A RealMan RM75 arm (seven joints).
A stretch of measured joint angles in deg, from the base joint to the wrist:
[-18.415 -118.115 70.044 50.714 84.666 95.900 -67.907]
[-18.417 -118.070 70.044 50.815 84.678 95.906 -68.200]
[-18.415 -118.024 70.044 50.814 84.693 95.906 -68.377]
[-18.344 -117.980 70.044 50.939 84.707 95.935 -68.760]
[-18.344 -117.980 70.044 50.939 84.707 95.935 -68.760]
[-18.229 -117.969 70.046 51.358 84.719 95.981 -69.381]
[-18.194 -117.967 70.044 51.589 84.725 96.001 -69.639]
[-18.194 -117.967 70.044 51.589 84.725 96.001 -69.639]
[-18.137 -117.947 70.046 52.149 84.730 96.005 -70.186]
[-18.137 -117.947 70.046 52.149 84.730 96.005 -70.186]
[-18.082 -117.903 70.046 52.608 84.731 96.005 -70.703]
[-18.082 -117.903 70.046 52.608 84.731 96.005 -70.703]
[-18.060 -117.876 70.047 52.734 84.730 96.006 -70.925]
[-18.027 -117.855 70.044 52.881 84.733 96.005 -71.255]
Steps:
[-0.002 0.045 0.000 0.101 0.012 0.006 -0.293]
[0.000 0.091 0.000 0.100 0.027 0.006 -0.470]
[0.071 0.135 0.000 0.225 0.041 0.035 -0.853]
[0.071 0.135 0.000 0.225 0.041 0.035 -0.853]
[0.186 0.146 0.002 0.644 0.053 0.081 -1.474]
[0.221 0.148 0.000 0.875 0.059 0.101 -1.732]
[0.221 0.148 0.000 0.875 0.059 0.101 -1.732]
[0.278 0.168 0.002 1.435 0.064 0.105 -2.279]
[0.278 0.168 0.002 1.435 0.064 0.105 -2.279]
[0.333 0.212 0.002 1.894 0.065 0.105 -2.796]
[0.333 0.212 0.002 1.894 0.065 0.105 -2.796]
[0.355 0.239 0.003 2.020 0.064 0.106 -3.018]
[0.388 0.260 0.000 2.167 0.067 0.105 -3.348]

